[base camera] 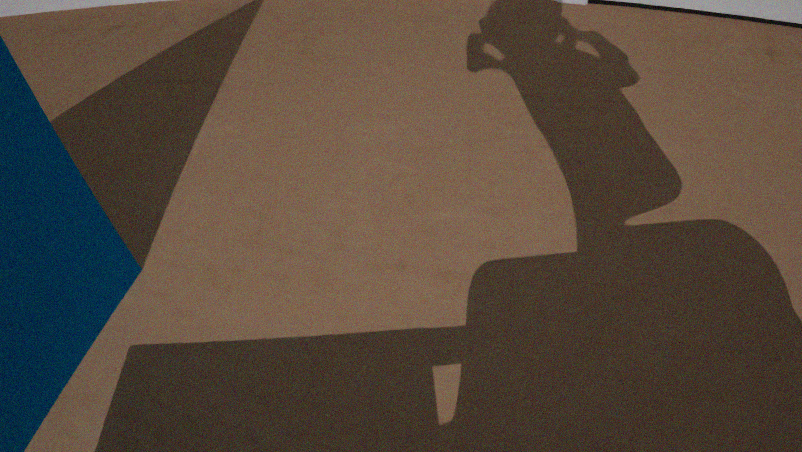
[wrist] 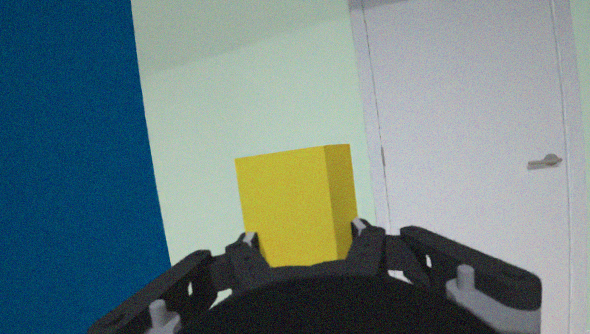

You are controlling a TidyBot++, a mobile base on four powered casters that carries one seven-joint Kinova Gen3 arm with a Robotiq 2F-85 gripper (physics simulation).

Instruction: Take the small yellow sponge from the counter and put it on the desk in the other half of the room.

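Frame: origin at the arm's base, x left, y back, z up, level; millimetres.
Seen in the pictures: gripper, fingertip midpoint: [wrist: 303, 231].
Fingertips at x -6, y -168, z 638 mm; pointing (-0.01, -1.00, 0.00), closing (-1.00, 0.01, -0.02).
Offsets run from my fingertips to a thing's middle. "pt": to the spot under its first point. Level surfaces: height alone.
The small yellow sponge {dx +0, dy +14, dz +9 mm} [wrist: 290, 205] is a yellow block in the lower middle of the wrist view. My gripper [wrist: 303, 231] is shut on it, one fingertip against its left side and one against its right. The sponge sticks out beyond the fingertips, with the pale wall and part of the door behind it. The fingers' lower ends are partly hidden behind the black gripper body. The counter and the desk do not show in either view.
A blue upright panel [base camera: 50, 252] [wrist: 70, 150] stands at the left in both views. A white door [wrist: 465, 115] with a handle {pt dx -1053, dy -680, dz -110 mm} [wrist: 546, 161] is at the right of the wrist view, beside a pale green wall [wrist: 250, 100]. The brown floor {dz -1035 mm} [base camera: 365, 168] carries large shadows, some shaped like the arm.
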